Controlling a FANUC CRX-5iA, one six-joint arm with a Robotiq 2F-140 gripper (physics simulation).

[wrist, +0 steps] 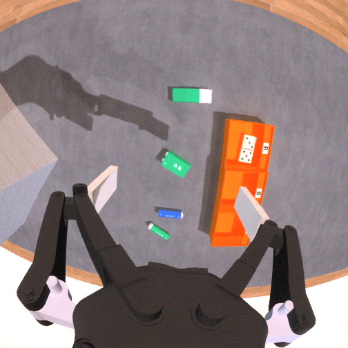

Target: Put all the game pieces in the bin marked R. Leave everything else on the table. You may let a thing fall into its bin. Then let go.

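A white domino [247,148] with black dots lies in the top compartment of the orange bin tray [224,172], the compartment marked R [265,148]. My gripper [177,187] is wide open and empty, above the table. Its right finger overlaps the lower part of the bin tray in the wrist view, over the compartment marked B and the one below it. The label of the lowest compartment is hidden. No other domino or game piece shows in the wrist view.
A green and white block [192,95] lies at the top. A green battery-like block [176,164], a blue battery [170,214] and a small green battery [159,231] lie left of the tray. A large grey box [22,165] stands at the left edge.
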